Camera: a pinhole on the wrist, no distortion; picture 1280 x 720 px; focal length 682.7 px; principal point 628.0 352.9 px. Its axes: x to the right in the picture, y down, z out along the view. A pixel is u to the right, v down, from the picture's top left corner.
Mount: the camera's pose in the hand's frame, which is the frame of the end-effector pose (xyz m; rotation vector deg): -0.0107 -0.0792 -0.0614 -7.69 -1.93 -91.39
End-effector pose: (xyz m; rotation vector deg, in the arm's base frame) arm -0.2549 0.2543 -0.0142 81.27 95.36 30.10
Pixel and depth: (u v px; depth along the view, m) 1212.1 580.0 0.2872
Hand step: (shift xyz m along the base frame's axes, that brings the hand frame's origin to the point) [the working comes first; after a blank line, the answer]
In the camera's frame: 0.2457 0.0955 0.2872

0.0300 -0.0374 -0.3929
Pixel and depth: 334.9 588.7 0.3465
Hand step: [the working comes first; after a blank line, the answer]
In the camera's frame: -0.1488 0.1197 0.3465

0.2728 0.0992 -0.1063
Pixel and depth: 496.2 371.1 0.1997
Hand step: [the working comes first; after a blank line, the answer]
In the camera's frame: -0.0386 0.0053 0.1997

0.0966 -0.0250 -0.0896
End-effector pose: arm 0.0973 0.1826 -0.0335 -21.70 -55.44 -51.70
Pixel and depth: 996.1 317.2 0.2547
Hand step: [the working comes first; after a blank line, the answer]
In the camera's frame: 0.1373 -0.0133 0.2547

-0.2659 0.0263 0.0837
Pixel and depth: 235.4 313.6 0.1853
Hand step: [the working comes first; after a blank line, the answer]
In the camera's frame: -0.1066 -0.0107 0.1853

-0.0253 0.1026 0.0594
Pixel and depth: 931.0 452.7 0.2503
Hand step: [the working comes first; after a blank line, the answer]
In the camera's frame: 0.1111 0.0366 0.2503

-0.2283 0.0096 0.1225
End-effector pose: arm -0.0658 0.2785 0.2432 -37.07 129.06 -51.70
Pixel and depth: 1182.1 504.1 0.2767
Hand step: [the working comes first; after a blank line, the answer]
In the camera's frame: 0.2246 0.0613 0.2767

0.1756 -0.3183 0.0451
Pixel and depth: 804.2 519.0 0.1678
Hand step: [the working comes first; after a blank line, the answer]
In the camera's frame: 0.0433 0.0408 0.1678

0.0689 -0.1397 0.0017
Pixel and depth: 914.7 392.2 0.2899
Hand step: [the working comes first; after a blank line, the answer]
In the camera's frame: 0.1217 0.0167 0.2899

0.1858 -0.2265 -0.0198
